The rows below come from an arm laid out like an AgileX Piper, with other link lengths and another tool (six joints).
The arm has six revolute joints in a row. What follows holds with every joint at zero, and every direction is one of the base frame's.
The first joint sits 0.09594 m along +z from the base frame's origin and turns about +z.
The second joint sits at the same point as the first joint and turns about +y.
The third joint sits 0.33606 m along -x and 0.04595 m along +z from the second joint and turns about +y.
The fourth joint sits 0.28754 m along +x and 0.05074 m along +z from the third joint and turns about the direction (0.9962, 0, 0.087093).
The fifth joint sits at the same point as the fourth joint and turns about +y.
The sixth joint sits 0.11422 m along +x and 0.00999 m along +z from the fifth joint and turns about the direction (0.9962, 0, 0.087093).
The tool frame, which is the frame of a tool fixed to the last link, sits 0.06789 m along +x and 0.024 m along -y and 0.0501 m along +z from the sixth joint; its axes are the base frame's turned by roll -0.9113, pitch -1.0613 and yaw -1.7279 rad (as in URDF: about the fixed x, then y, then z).
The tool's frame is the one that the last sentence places.
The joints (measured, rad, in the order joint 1, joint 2, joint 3, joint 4, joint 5, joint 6), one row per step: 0.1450, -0.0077, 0.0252, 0.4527, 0.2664, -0.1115; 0.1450, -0.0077, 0.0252, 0.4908, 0.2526, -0.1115; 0.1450, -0.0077, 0.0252, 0.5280, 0.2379, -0.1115; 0.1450, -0.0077, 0.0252, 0.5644, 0.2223, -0.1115; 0.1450, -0.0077, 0.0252, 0.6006, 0.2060, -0.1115; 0.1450, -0.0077, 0.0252, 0.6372, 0.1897, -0.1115; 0.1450, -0.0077, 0.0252, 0.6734, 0.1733, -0.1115; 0.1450, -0.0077, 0.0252, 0.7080, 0.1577, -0.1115; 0.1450, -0.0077, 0.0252, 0.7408, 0.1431, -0.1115; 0.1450, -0.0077, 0.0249, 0.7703, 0.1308, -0.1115; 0.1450, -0.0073, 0.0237, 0.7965, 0.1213, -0.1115; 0.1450, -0.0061, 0.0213, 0.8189, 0.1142, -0.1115; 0.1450, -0.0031, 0.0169, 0.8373, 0.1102, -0.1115; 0.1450, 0.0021, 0.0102, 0.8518, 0.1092, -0.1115; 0.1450, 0.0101, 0.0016, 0.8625, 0.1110, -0.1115; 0.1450, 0.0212, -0.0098, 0.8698, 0.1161, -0.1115; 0.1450, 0.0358, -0.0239, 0.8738, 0.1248, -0.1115; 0.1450, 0.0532, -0.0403, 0.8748, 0.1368, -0.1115; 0.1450, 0.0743, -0.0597, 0.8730, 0.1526, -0.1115
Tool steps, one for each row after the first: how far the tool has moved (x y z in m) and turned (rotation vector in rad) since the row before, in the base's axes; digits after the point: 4 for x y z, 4 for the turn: 0.0000, -0.0008, 0.0018, 0.0398, -0.0066, -0.0036; 0.0000, -0.0010, 0.0019, 0.0391, -0.0073, -0.0046; 0.0000, -0.0013, 0.0019, 0.0384, -0.0079, -0.0055; 0.0000, -0.0015, 0.0019, 0.0383, -0.0082, -0.0064; 0.0000, -0.0017, 0.0018, 0.0387, -0.0078, -0.0069; 0.0000, -0.0019, 0.0017, 0.0383, -0.0075, -0.0074; -0.0001, -0.0019, 0.0014, 0.0366, -0.0068, -0.0075; -0.0001, -0.0019, 0.0012, 0.0346, -0.0060, -0.0074; -0.0001, -0.0017, 0.0010, 0.0310, -0.0048, -0.0064; -0.0001, -0.0014, 0.0010, 0.0274, -0.0036, -0.0048; -0.0001, -0.0011, 0.0012, 0.0234, -0.0028, -0.0035; 0.0000, -0.0006, 0.0016, 0.0190, -0.0014, -0.0016; 0.0002, -0.0002, 0.0021, 0.0147, 0.0000, 0.0003; 0.0004, 0.0003, 0.0024, 0.0104, 0.0021, 0.0022; 0.0006, 0.0008, 0.0030, 0.0065, 0.0040, 0.0044; 0.0009, 0.0014, 0.0035, 0.0026, 0.0065, 0.0069; 0.0012, 0.0020, 0.0039, -0.0010, 0.0087, 0.0093; 0.0016, 0.0026, 0.0043, -0.0044, 0.0113, 0.0120
